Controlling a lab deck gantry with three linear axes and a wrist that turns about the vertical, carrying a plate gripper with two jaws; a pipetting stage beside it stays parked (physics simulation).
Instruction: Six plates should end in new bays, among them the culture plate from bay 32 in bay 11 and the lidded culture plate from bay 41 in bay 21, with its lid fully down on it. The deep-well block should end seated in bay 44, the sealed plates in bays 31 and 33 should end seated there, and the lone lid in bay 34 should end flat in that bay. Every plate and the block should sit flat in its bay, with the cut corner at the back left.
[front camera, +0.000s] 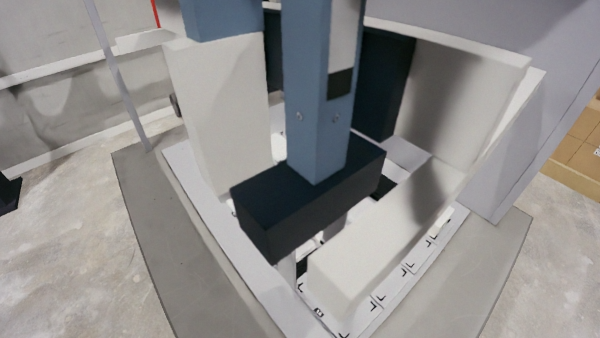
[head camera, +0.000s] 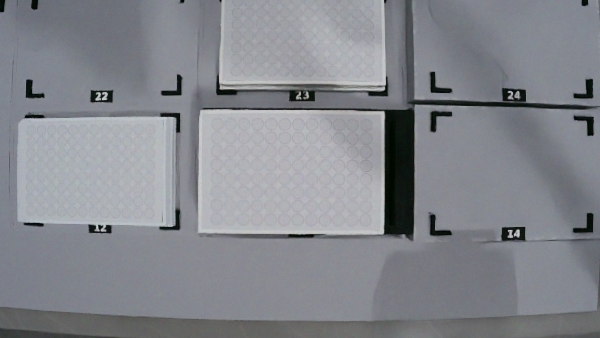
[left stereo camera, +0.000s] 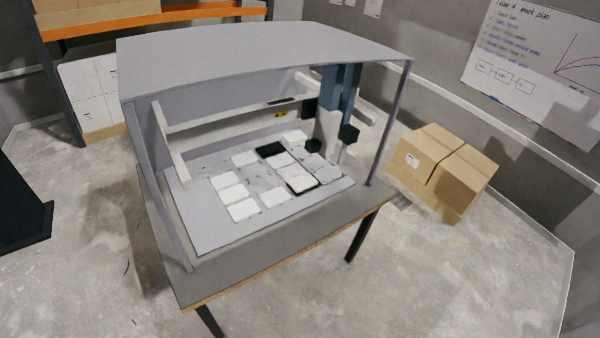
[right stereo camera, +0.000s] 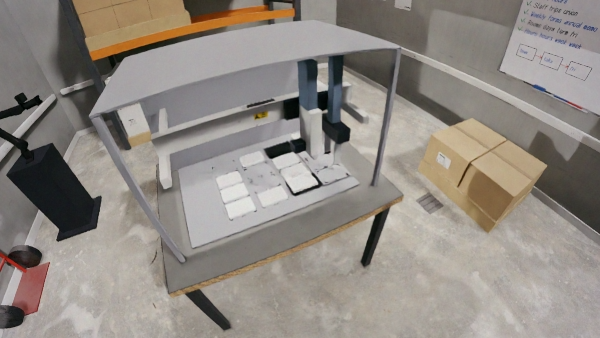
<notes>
In view: the gripper (front camera: 309, 263).
The gripper shows as well in the right stereo camera view (right stereo camera: 331, 157).
</notes>
